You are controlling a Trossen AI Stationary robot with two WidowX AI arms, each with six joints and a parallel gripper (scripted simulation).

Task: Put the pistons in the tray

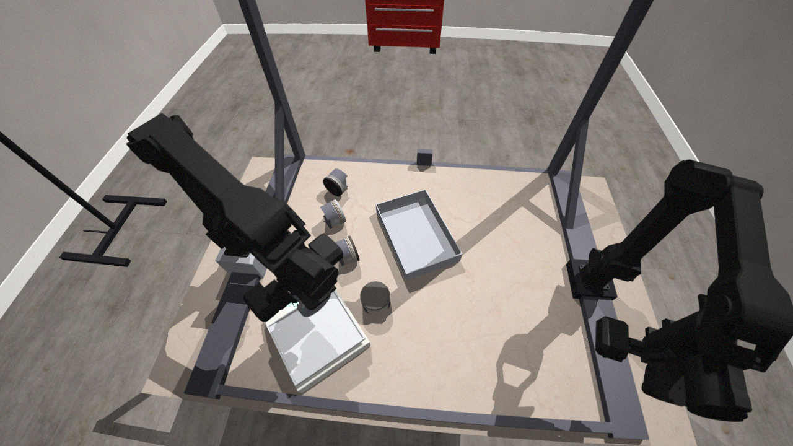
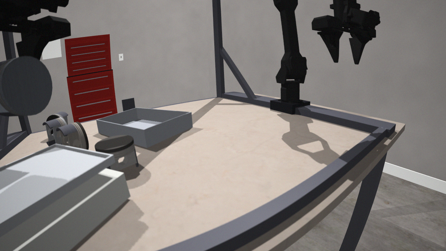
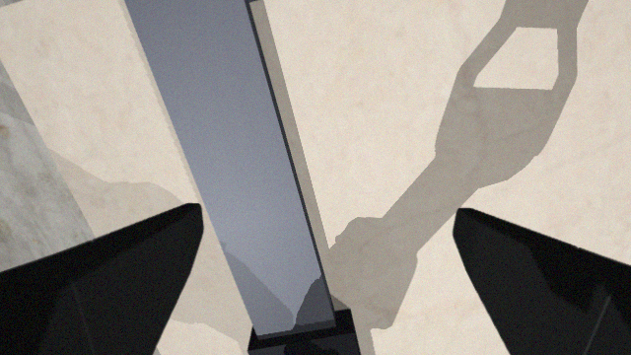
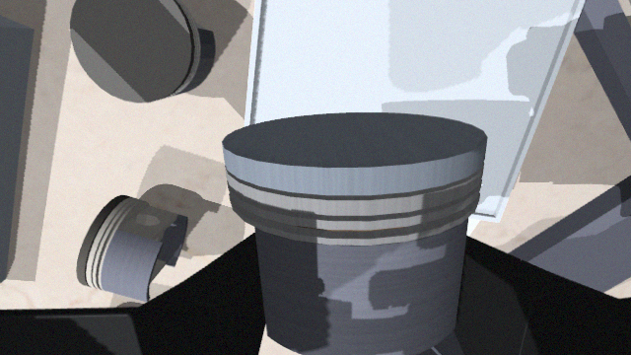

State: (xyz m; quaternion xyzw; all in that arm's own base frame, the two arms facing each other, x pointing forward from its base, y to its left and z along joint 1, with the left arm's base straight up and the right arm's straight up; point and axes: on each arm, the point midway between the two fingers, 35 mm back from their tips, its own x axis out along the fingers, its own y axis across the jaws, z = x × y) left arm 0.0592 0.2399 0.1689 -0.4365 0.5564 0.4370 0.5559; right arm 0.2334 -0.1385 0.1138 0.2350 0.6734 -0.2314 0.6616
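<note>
My right gripper is now 6 cm short of the scale pan, 1 cm to the right of it and 14 cm above it. Also, from my right hand: scale: 5 cm ahead, 16 cm below; then steel parts tray: 26 cm behind, 22 cm to the left, 18 cm below.
</note>
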